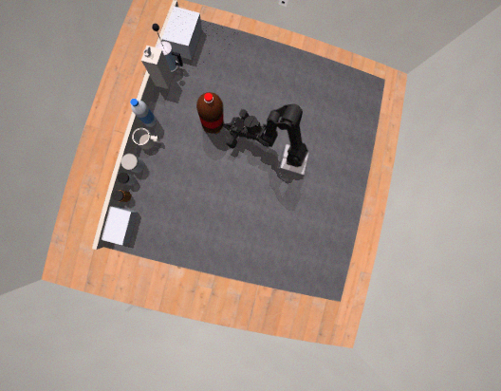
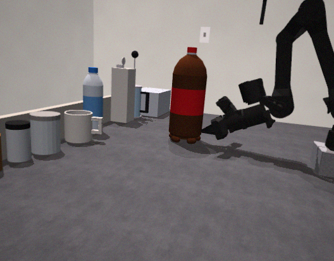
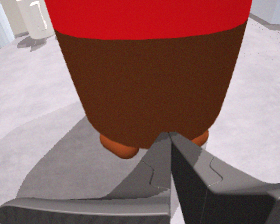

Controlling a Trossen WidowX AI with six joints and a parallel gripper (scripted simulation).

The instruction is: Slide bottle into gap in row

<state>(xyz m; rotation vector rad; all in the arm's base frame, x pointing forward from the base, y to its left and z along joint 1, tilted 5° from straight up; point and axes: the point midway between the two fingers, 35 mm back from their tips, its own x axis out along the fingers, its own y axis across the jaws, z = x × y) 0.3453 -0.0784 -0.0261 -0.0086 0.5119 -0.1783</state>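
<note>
My gripper is now 9 cm short of the brown cola bottle and 10 cm below it. From my hand the other things lie so: white microwave-like box: 36 cm ahead, 43 cm to the right; blue-capped water bottle: 40 cm ahead, 5 cm to the left, 5 cm above; blue pitcher: 37 cm ahead, 27 cm to the right, 8 cm above.
</note>
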